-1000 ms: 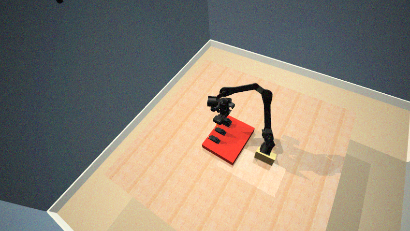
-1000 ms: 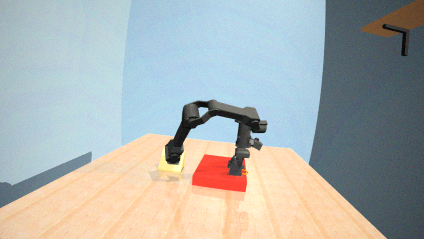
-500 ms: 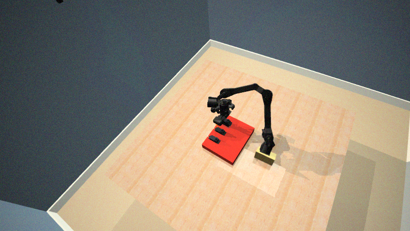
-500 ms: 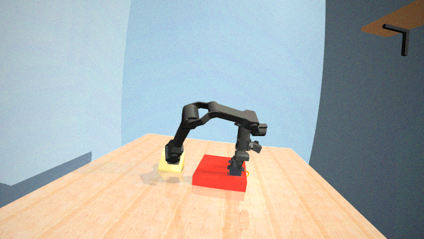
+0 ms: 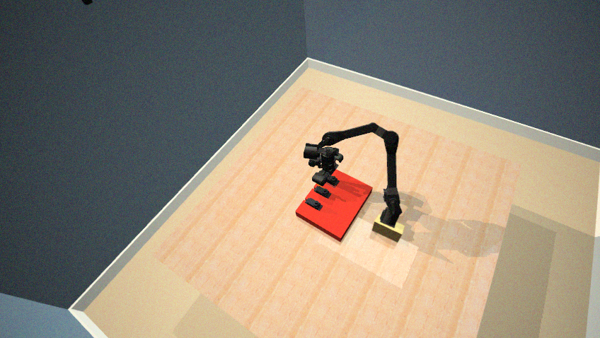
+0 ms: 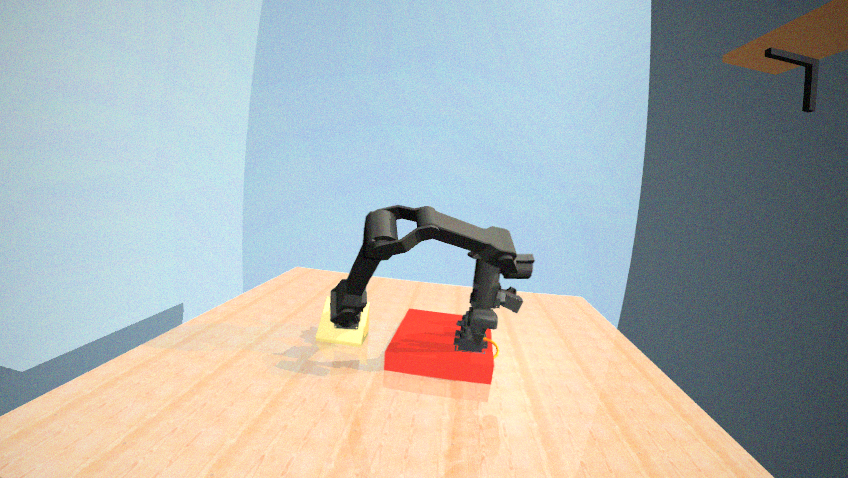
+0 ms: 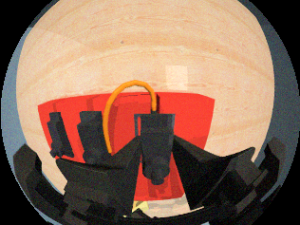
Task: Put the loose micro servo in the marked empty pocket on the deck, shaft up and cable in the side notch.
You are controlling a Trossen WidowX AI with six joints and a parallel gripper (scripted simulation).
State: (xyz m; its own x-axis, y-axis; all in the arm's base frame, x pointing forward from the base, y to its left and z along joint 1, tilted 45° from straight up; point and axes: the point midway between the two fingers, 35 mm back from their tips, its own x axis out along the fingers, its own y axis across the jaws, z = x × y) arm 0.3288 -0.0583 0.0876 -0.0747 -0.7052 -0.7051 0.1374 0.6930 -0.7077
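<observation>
The red deck is 11 cm behind my gripper tip, 9 cm to the left of it and 4 cm below it.
</observation>
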